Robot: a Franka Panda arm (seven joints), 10 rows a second.
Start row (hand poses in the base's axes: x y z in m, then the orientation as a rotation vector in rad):
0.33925, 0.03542, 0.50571, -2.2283, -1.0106, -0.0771
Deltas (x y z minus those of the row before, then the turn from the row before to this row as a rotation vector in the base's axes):
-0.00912, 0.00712, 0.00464, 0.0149, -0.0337, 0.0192
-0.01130, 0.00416, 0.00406, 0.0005, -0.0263, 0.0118
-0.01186, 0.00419, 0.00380, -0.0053, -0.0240, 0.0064
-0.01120, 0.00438, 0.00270, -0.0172, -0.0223, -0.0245
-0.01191, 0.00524, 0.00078, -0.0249, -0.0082, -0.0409
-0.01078, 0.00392, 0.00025, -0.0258, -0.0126, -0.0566
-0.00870, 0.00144, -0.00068, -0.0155, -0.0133, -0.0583
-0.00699, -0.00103, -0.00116, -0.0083, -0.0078, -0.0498
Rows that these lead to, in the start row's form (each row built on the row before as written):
0.33013, 0.04254, 0.51035, -2.2102, -1.0461, -0.1137
0.31883, 0.04670, 0.51441, -2.2073, -1.0732, -0.1381
0.30697, 0.05089, 0.51821, -2.2119, -1.0948, -0.1595
0.29577, 0.05527, 0.52091, -2.2445, -1.0852, -0.1864
0.28386, 0.06051, 0.52169, -2.2913, -1.0519, -0.2004
0.27308, 0.06443, 0.52194, -2.3476, -1.0021, -0.2256
0.26438, 0.06587, 0.52126, -2.3945, -0.9457, -0.2571
0.25739, 0.06484, 0.52010, -2.4286, -0.8931, -0.2818

